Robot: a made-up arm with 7 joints.
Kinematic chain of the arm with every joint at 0, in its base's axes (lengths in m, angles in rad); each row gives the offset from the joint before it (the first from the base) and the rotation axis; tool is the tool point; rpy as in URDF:
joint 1: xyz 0 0 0.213 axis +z
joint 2: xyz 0 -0.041 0.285 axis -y
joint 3: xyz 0 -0.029 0.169 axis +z
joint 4: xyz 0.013 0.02 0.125 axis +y
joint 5: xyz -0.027 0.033 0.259 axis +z
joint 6: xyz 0 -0.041 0.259 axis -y
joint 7: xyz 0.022 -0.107 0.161 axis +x
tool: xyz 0 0 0 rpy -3.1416 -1.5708 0
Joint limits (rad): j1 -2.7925..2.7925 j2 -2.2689..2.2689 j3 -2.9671..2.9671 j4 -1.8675..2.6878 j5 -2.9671..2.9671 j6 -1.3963..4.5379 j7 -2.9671..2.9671
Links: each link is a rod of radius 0.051 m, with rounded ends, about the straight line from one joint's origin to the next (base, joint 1, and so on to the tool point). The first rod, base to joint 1, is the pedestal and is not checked.
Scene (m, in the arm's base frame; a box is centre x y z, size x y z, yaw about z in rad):
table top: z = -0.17
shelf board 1: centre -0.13 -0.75 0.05 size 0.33 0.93 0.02 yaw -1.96
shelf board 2: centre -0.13 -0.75 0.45 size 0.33 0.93 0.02 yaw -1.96
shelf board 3: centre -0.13 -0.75 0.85 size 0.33 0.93 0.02 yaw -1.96
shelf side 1: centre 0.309 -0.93 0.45 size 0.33 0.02 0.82 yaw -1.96
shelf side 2: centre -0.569 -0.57 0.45 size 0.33 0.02 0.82 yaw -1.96
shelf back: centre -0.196 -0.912 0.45 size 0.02 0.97 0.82 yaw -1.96
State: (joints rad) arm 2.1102 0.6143 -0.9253 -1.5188 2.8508 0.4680 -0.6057
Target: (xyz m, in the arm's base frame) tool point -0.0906 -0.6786 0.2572
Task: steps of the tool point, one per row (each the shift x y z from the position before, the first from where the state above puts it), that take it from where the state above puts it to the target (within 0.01 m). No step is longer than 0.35 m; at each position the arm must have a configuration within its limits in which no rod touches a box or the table.
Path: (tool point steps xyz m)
1: 0.1780 -0.0618 -0.0198
2: 0.1991 -0.0078 0.0059
3: 0.1987 0.0532 0.0301
4: 0.1852 0.1515 -0.1081
5: 0.1142 0.2171 -0.0984
6: -0.1763 -0.2249 -0.1077
7: -0.2556 -0.1274 -0.0793
8: -0.2748 -0.0198 -0.0421

